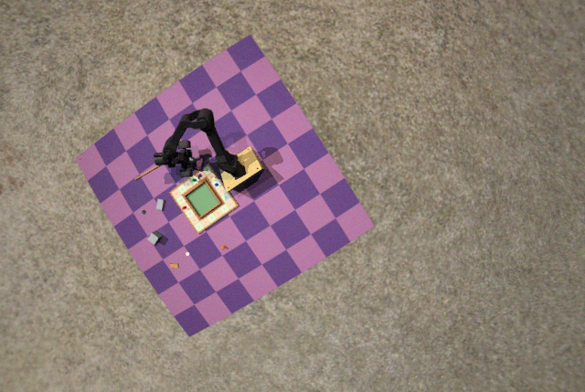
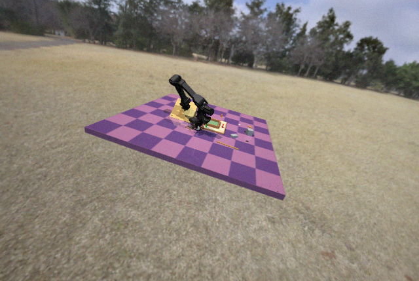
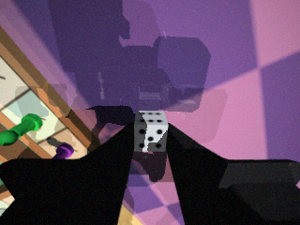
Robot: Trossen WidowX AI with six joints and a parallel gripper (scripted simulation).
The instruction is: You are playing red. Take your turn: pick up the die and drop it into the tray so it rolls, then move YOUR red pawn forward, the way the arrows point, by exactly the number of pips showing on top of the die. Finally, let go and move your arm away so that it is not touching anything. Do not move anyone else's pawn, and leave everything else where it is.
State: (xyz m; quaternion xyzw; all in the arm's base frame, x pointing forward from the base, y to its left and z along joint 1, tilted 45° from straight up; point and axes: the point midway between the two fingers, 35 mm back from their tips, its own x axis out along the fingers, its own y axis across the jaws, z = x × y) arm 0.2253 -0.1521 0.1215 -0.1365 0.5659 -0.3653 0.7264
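Right now my gripper tip is 22 cm to the right of the green tray, 5 cm short of it and 2 cm above it. Also, from my gripper tip: white die (right at my gripper tip).
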